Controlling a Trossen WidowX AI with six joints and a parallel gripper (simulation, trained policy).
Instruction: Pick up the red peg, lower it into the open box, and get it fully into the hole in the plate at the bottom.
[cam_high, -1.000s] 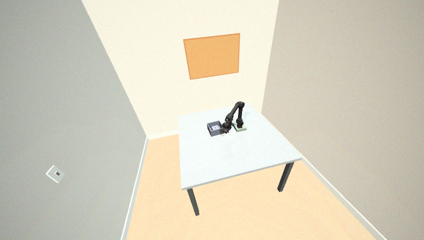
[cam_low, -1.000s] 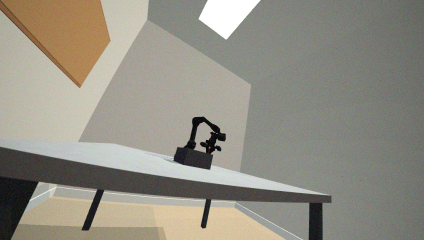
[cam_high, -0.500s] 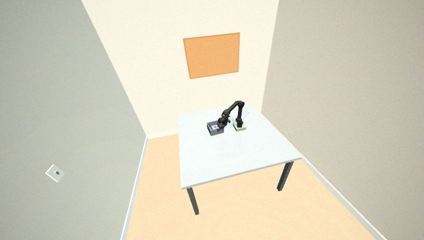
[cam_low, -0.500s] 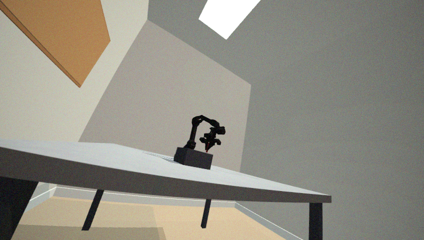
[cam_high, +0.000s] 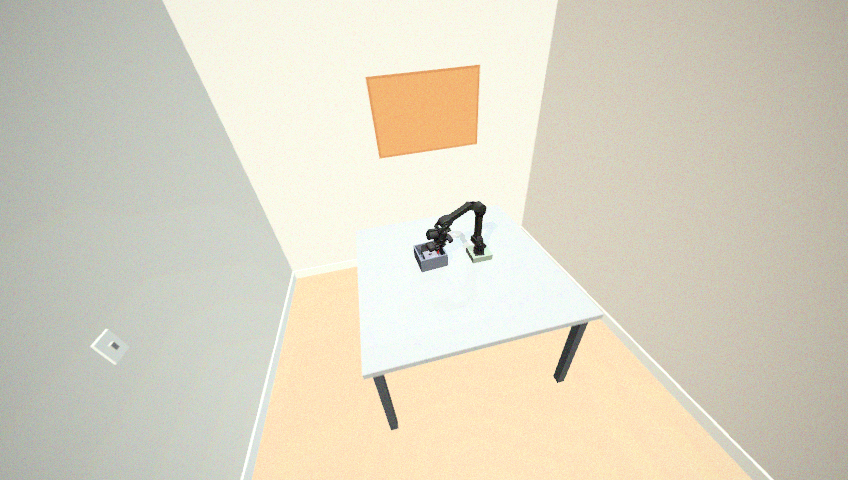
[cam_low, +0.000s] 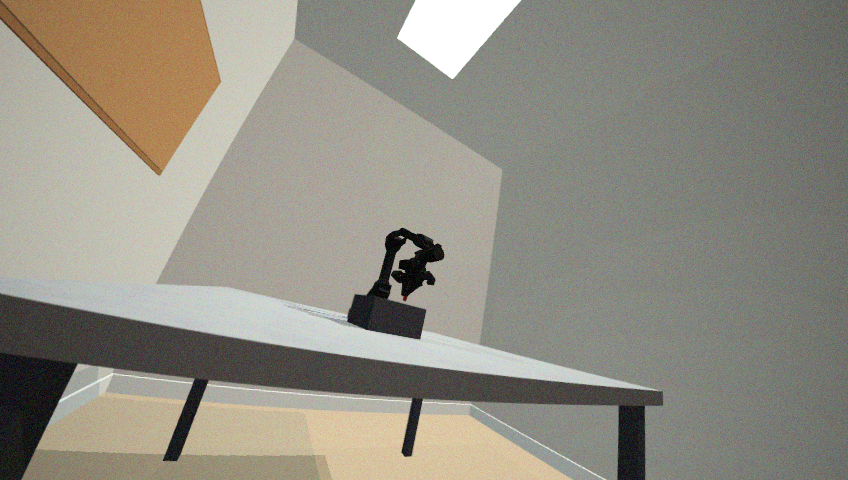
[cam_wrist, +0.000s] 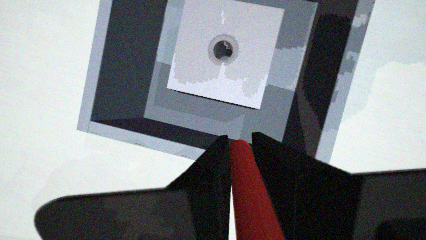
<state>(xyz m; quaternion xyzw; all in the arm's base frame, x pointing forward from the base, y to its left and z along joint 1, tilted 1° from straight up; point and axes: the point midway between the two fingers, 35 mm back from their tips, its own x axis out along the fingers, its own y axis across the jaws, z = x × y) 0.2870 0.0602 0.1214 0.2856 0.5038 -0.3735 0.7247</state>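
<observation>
Right now my gripper tip is 90 mm above the light plate, 60 mm to the left of it and 50 mm short of it. From my gripper tip the other things lie so: grey box (110 mm below, 60 mm to the right, 50 mm ahead); red peg (20 mm above, 10 mm to the left, 10 mm behind).
</observation>
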